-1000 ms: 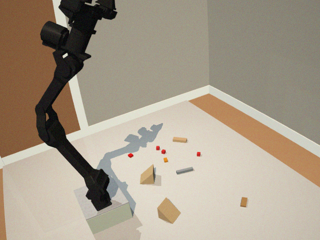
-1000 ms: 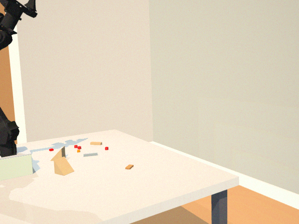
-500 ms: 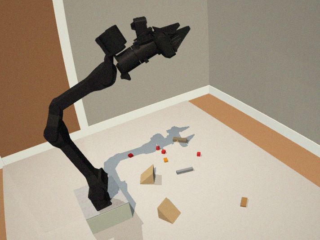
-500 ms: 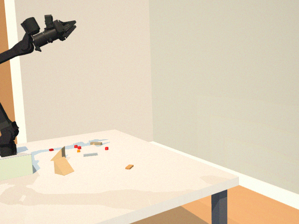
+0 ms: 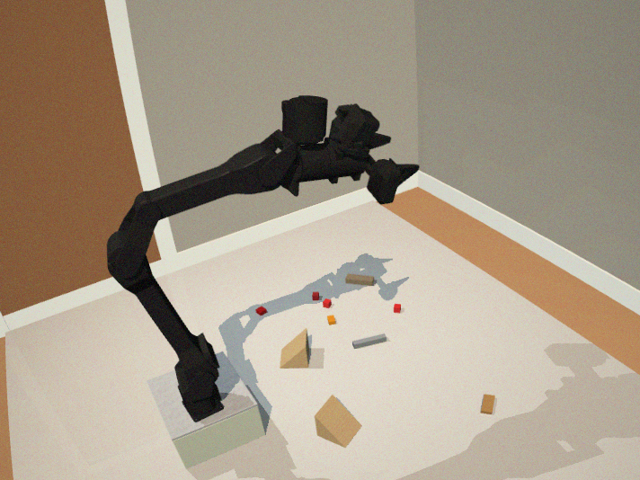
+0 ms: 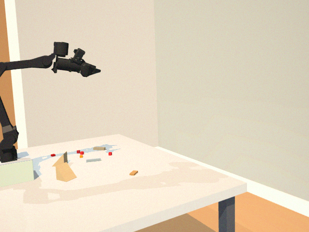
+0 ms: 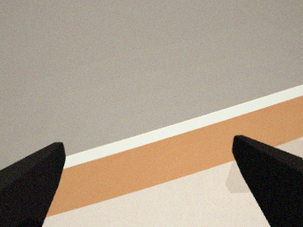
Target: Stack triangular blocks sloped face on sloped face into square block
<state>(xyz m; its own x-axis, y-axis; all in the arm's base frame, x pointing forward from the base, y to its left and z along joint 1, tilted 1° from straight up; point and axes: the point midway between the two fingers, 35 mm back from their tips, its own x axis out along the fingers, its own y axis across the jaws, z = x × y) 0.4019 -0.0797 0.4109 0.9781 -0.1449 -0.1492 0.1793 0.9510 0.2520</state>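
My gripper tip is now 16 cm past the tan triangular block, 17 cm to the right of it and 49 cm above it. The rest, counted from my gripper tip: grey bar (1 cm behind, 10 cm to the left, 50 cm below); then orange cube (3 cm behind, 23 cm to the left, 50 cm below); then tan bar (13 cm ahead, 31 cm to the left, 50 cm below).
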